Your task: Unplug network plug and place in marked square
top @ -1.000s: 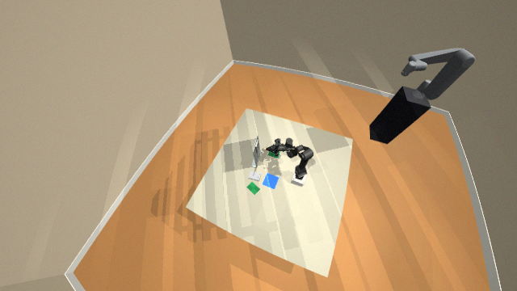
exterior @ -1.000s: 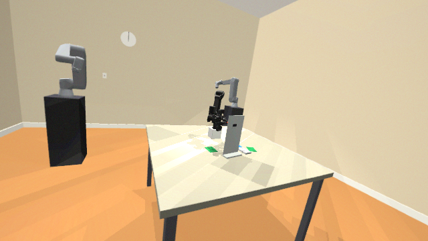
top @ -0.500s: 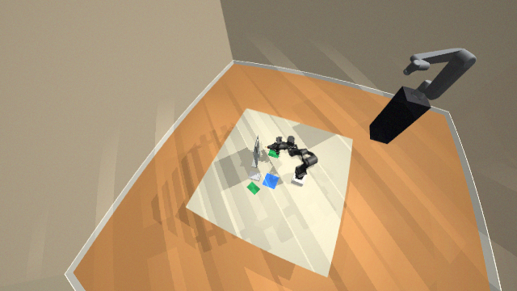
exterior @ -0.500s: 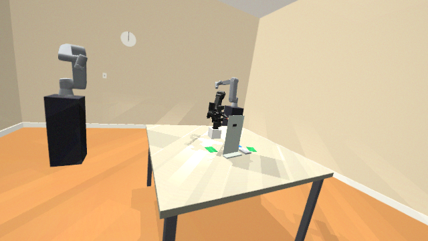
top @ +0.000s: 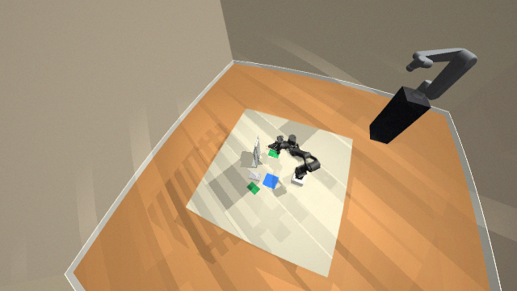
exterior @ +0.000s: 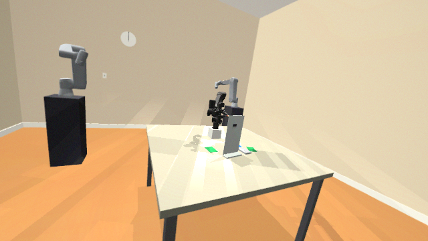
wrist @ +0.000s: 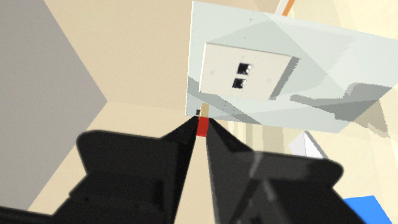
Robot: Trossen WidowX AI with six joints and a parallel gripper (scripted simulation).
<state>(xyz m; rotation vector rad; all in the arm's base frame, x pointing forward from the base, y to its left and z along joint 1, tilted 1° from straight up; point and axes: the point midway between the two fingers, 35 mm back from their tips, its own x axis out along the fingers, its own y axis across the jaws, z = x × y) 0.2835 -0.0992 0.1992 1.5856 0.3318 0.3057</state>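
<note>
The blue square lies 300 mm below my gripper tip, 180 mm to the left of it and 80 mm behind it. Also, from my gripper tip: green patch: 300 mm below, 290 mm to the left, 40 mm ahead; network plug: 10 mm ahead; upright grey panel: 150 mm below, 110 mm ahead, 10 mm to the left.
</note>
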